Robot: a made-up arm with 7 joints. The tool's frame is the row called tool. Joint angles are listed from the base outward.
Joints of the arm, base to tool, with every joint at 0 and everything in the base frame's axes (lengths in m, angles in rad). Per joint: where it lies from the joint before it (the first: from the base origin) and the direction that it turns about. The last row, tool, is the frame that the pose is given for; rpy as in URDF.
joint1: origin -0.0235 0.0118 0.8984 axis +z
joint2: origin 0.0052 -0.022 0.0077 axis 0 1 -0.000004
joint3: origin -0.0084 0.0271 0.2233 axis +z
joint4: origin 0.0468 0.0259 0.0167 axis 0 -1 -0.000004
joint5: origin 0.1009 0.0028 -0.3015 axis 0 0.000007 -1
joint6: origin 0.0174 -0.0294 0.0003 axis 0 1 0.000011
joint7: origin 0.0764 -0.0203 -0.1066 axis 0 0.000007 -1
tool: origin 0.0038 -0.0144 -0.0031 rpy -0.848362 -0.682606 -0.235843
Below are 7 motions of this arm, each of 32 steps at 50 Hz.
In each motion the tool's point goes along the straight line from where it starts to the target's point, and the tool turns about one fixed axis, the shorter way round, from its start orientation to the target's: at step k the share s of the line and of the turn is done. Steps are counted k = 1, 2, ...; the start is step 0. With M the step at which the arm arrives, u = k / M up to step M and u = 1 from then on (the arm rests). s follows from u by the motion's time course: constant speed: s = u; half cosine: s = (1 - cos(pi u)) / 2; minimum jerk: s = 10 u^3 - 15 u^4 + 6 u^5.
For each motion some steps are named. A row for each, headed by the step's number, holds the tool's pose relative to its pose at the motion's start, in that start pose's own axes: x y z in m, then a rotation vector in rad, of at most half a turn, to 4 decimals.
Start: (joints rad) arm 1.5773 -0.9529 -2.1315 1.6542 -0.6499 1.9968 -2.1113
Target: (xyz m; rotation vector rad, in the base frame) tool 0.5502 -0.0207 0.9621 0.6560 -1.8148 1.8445
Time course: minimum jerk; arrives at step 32
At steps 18, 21, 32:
18: 0.2392 0.0214 -0.1707 0.1853 -0.5364 0.7979
21: 0.3007 0.0269 -0.2146 0.2330 -0.6744 1.0033
32: 0.3883 0.0348 -0.2770 0.3008 -0.8707 1.2954

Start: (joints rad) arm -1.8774 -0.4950 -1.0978 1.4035 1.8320 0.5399 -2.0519
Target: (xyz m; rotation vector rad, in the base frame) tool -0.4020 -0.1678 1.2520 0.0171 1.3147 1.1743
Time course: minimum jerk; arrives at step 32
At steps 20, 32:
20: -0.0771 0.1174 0.0939 -0.6361 0.7908 -0.8183
32: -0.1064 0.1619 0.1295 -0.8777 1.0911 -1.1291

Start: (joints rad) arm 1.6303 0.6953 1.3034 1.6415 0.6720 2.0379 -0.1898
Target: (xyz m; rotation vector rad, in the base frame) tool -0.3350 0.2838 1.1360 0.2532 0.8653 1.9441
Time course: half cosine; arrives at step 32
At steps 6, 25, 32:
6: -0.0030 -0.0074 0.0104 0.0309 -0.0231 -0.0455
25: -0.0311 -0.0778 0.1096 0.3254 -0.2426 -0.4783
32: -0.0351 -0.0878 0.1237 0.3671 -0.2737 -0.5395

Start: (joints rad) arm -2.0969 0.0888 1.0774 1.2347 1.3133 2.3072 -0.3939
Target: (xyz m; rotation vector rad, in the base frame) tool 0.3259 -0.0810 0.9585 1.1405 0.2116 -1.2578
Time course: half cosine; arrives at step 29
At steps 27, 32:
27: -0.0313 0.0338 -0.1666 0.2438 0.2683 -0.4133
32: -0.0316 0.0342 -0.1686 0.2467 0.2714 -0.4182

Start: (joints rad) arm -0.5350 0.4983 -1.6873 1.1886 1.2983 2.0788 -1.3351
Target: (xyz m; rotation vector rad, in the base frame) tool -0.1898 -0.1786 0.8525 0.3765 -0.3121 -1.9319
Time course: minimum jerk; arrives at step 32
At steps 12, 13, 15, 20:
12: -0.0468 -0.0516 0.0164 -0.0278 0.1951 -0.0448
13: -0.0558 -0.0616 0.0196 -0.0331 0.2328 -0.0535
15: -0.0751 -0.0828 0.0263 -0.0446 0.3131 -0.0719
20: -0.1232 -0.1360 0.0432 -0.0732 0.5139 -0.1180

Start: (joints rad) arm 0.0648 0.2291 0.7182 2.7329 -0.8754 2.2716 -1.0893
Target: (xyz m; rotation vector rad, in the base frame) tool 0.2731 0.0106 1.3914 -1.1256 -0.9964 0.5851
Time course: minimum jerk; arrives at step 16
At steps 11, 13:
11: -0.0102 -0.0027 -0.0298 -0.1196 0.1935 0.1491
13: -0.0119 -0.0031 -0.0346 -0.1387 0.2244 0.1730

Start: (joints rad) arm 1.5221 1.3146 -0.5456 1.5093 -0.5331 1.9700 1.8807
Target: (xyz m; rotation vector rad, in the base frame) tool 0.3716 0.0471 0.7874 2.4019 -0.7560 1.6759
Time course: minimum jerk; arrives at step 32
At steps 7, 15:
7: -0.0138 0.0177 -0.0049 -0.0674 0.0250 0.1091
15: -0.0833 0.1063 -0.0297 -0.4056 0.1504 0.6569

